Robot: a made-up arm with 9 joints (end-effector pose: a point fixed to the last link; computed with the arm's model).
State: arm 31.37 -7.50 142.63 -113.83 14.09 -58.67 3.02 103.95 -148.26
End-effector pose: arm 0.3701 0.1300 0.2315 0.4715 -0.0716 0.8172 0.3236
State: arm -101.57 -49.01 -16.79 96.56 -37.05 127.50 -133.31 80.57 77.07
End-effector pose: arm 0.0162 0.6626 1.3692 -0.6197 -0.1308 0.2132 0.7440
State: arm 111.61 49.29 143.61 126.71 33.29 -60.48 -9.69 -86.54 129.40
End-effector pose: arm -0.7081 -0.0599 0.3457 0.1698 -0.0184 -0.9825 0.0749
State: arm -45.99 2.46 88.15 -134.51 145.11 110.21 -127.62 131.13 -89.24
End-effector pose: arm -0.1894 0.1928 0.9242 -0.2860 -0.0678 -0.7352 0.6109
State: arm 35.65 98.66 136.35 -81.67 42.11 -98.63 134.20 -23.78 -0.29
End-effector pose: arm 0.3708 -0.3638 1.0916 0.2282 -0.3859 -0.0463 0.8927
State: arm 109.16 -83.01 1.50 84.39 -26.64 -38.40 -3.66 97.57 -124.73
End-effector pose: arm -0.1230 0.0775 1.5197 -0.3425 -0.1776 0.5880 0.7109
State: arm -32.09 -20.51 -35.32 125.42 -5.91 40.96 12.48 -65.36 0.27
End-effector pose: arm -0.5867 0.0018 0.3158 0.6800 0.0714 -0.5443 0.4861
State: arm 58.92 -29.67 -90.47 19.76 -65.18 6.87 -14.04 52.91 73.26
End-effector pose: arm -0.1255 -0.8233 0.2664 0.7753 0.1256 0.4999 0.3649
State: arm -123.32 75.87 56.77 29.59 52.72 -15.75 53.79 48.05 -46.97
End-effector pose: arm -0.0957 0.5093 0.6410 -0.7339 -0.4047 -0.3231 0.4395
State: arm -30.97 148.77 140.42 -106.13 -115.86 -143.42 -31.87 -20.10 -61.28
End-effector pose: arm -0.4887 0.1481 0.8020 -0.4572 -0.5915 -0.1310 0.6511
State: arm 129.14 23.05 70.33 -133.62 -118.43 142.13 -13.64 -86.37 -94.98
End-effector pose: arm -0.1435 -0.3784 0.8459 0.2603 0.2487 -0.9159 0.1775
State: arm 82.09 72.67 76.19 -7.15 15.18 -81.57 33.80 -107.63 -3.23
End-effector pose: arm 0.5933 -0.5243 0.1804 0.0449 0.6134 -0.2564 0.7457
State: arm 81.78 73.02 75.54 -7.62 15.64 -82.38 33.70 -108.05 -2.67
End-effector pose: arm 0.5874 -0.5232 0.1746 0.0496 0.6157 -0.2569 0.7433
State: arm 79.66 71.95 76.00 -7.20 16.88 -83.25 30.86 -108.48 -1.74
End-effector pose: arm 0.5624 -0.5278 0.1727 0.0244 0.6205 -0.2668 0.7370
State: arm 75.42 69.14 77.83 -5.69 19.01 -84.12 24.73 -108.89 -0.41
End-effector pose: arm 0.5122 -0.5371 0.1708 -0.0351 0.6311 -0.2847 0.7207
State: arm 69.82 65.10 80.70 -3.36 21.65 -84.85 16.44 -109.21 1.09
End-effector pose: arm 0.4395 -0.5461 0.1604 -0.1132 0.6516 -0.3018 0.6867
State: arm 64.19 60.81 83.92 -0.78 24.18 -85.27 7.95 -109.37 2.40
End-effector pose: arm 0.3564 -0.5512 0.1412 -0.1856 0.6803 -0.3090 0.6382
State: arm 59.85 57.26 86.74 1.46 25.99 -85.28 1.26 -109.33 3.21
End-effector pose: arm 0.2837 -0.5524 0.1224 -0.2355 0.7082 -0.3066 0.5908
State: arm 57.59 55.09 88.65 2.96 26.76 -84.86 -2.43 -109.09 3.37
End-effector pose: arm 0.2414 -0.5530 0.1120 -0.2611 0.7254 -0.3021 0.5606
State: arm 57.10 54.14 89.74 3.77 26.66 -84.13 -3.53 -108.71 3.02
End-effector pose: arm 0.2298 -0.5556 0.1104 -0.2713 0.7310 -0.3006 0.5493
